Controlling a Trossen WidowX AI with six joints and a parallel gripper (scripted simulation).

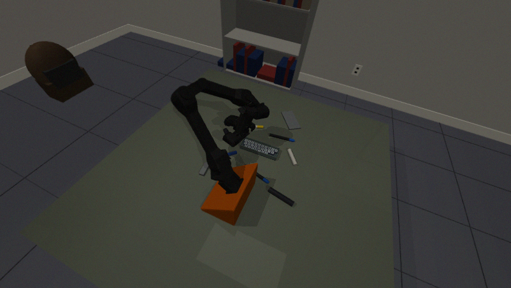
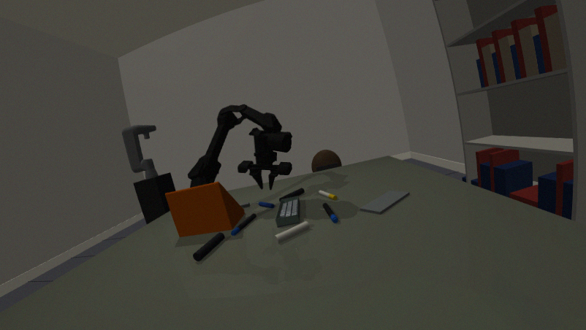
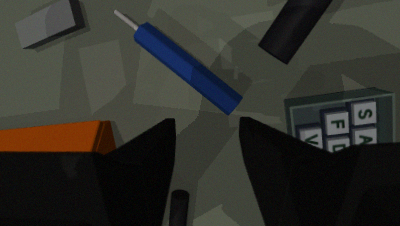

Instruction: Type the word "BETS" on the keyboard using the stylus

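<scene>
My gripper tip is now 7 cm above the blue stylus, 5 cm to the right of it and 5 cm past it. The rest, counted from my gripper tip: white cylinder 27 cm to the right, 9 cm ahead, 6 cm below; yellow-tipped marker 22 cm ahead, 7 cm below, 2 cm to the right; grey slab 37 cm ahead, 20 cm to the right, 7 cm below.
</scene>
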